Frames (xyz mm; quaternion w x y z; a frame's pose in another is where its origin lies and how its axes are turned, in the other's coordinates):
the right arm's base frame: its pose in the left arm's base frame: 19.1 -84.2 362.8 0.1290 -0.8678 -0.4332 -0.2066
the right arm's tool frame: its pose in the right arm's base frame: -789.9 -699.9 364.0 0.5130 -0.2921 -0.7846 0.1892
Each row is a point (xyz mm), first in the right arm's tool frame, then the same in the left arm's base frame.
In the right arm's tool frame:
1: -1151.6 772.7 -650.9
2: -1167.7 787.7 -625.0
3: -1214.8 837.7 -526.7
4: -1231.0 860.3 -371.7
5: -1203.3 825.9 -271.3
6: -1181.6 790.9 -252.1
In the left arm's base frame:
1: -642.6 423.9 1130.5
2: -657.4 400.7 1150.4
3: -710.3 311.5 1210.6
4: -796.8 180.8 1225.4
5: -862.2 108.7 1174.8
6: -883.2 104.0 1134.8

